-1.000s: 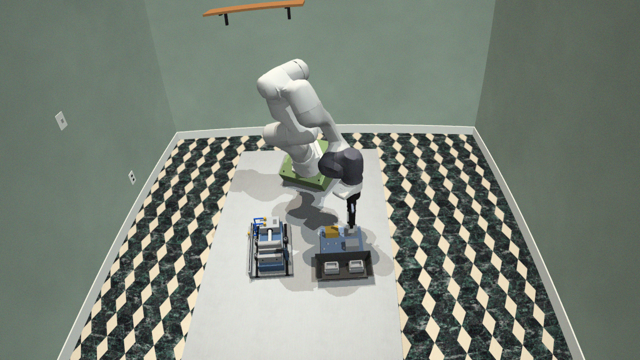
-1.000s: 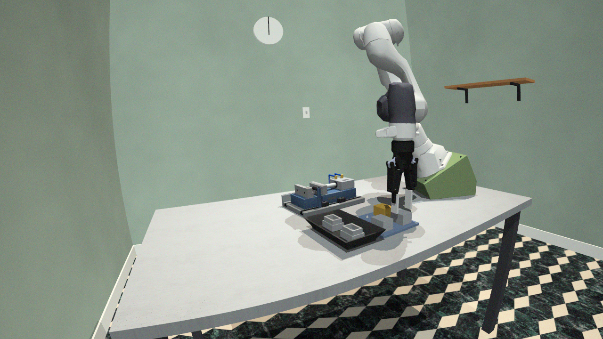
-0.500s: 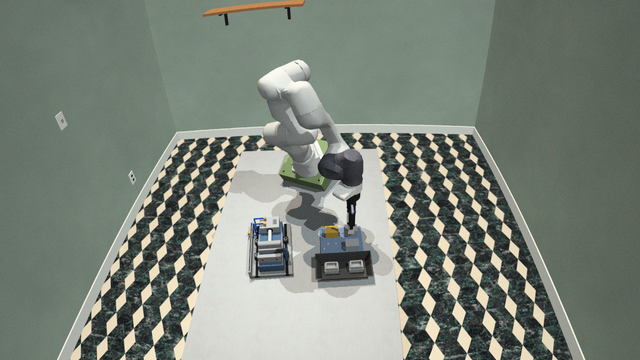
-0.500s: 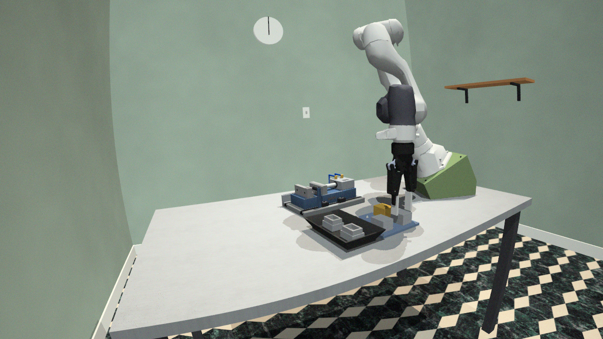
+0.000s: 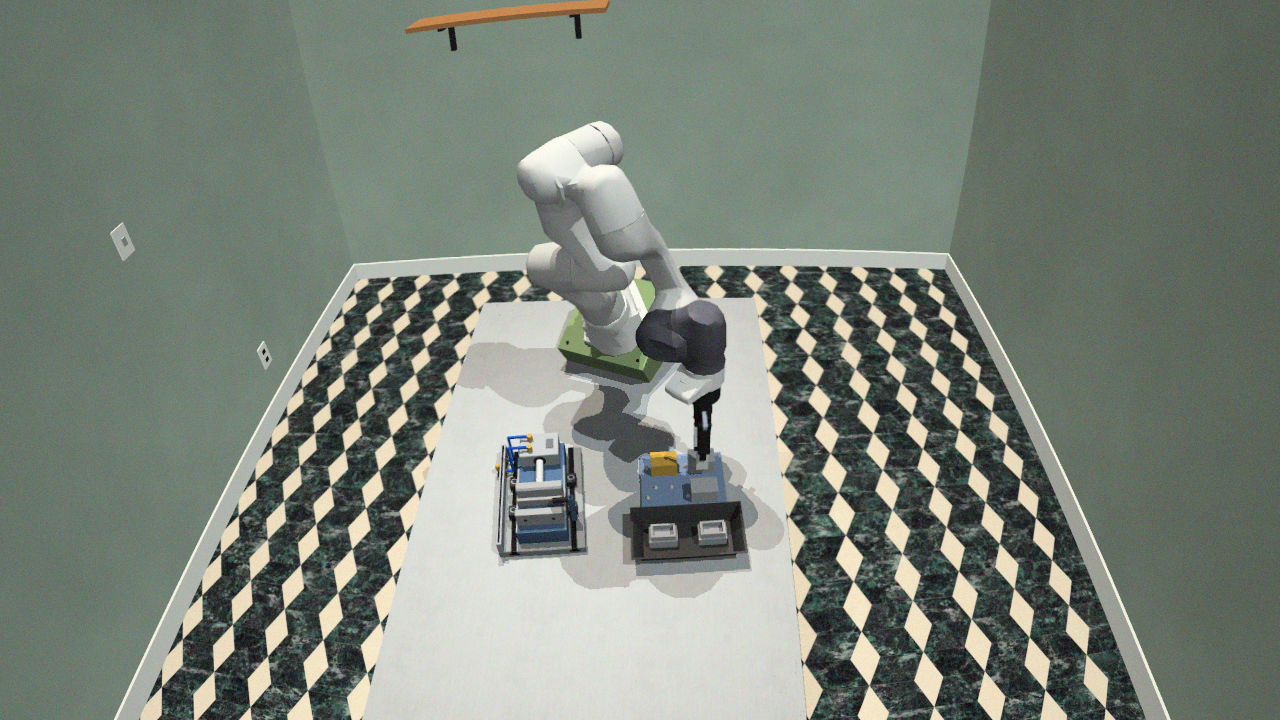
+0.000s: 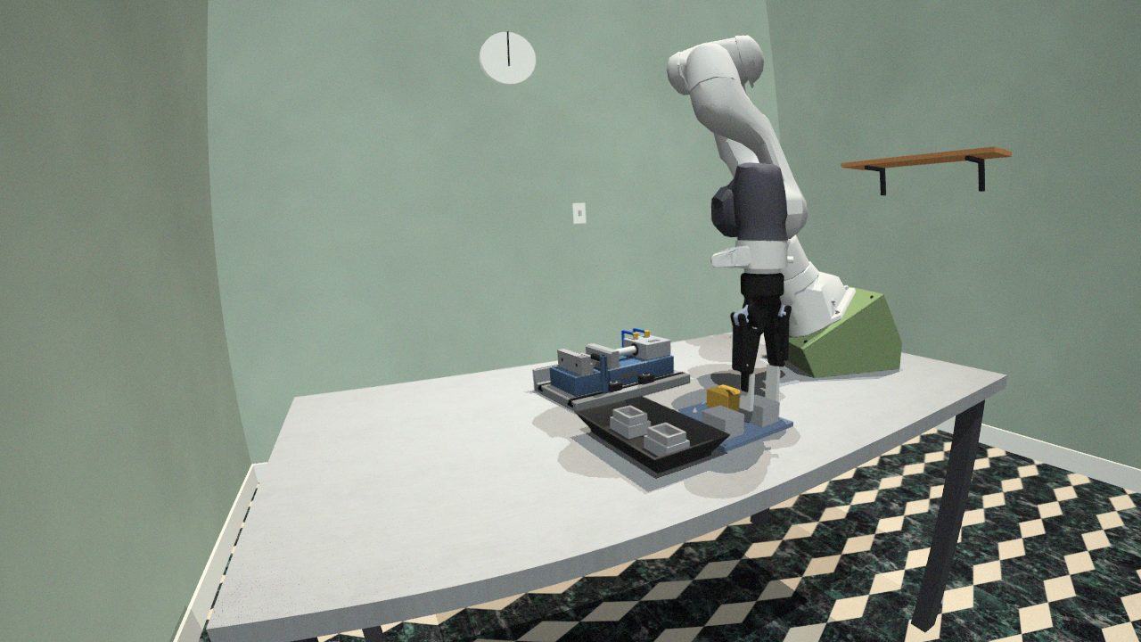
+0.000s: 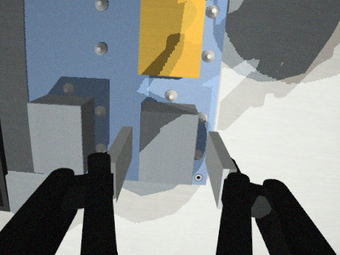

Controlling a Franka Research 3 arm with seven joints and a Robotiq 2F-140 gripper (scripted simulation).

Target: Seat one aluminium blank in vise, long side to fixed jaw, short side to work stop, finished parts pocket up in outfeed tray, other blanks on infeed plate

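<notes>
Now: hand 4 cm above the aluminium blank. From my hand the other things lie so: hose block: 5 cm behind, 36 cm to the right, 1 cm above; then blue infeed plate: 4 cm ahead, 5 cm to the right, 6 cm below; then brass blank: 1 cm behind, 9 cm to the right, 4 cm below.
</notes>
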